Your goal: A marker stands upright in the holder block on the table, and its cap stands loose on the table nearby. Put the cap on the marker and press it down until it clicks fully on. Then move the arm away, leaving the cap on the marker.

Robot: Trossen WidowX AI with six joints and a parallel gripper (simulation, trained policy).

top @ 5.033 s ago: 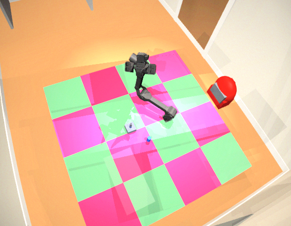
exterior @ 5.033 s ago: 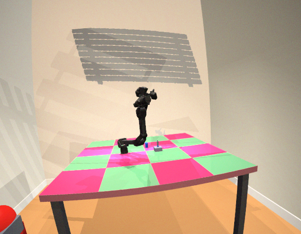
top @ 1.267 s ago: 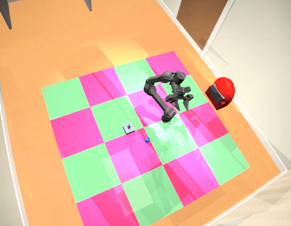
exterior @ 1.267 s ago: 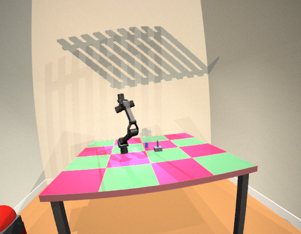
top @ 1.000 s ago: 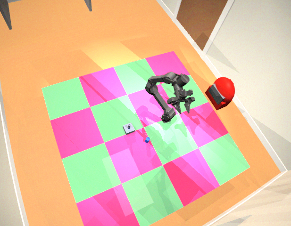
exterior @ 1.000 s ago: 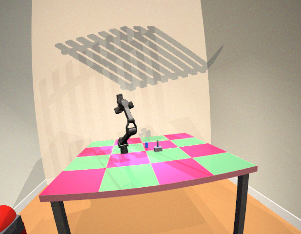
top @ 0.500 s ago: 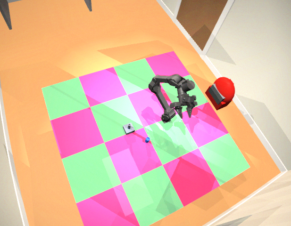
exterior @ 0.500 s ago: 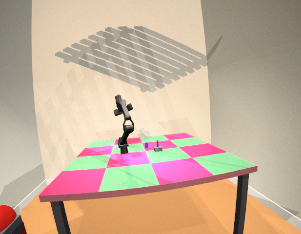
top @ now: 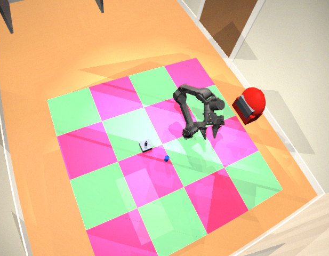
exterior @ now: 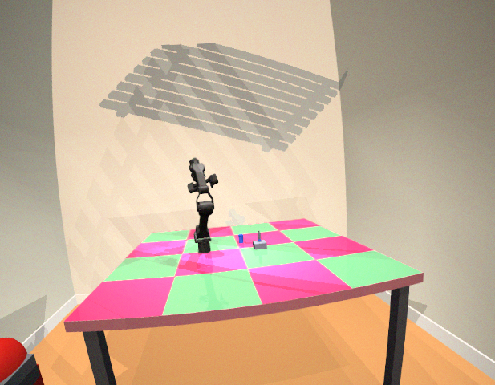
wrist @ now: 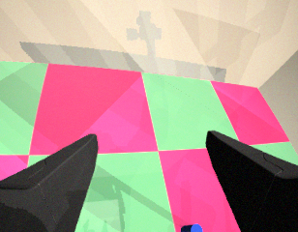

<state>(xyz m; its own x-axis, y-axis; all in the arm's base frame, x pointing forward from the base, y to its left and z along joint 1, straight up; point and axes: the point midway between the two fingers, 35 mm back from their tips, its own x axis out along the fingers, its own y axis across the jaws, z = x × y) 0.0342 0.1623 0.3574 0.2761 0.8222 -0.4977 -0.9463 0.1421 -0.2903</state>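
My gripper tip is 310 mm above the blue cap, 180 mm short of it and 80 mm to the left of it. The rest, counted from my gripper tip: grey holder block: 320 mm below, 270 mm ahead, 220 mm to the right.
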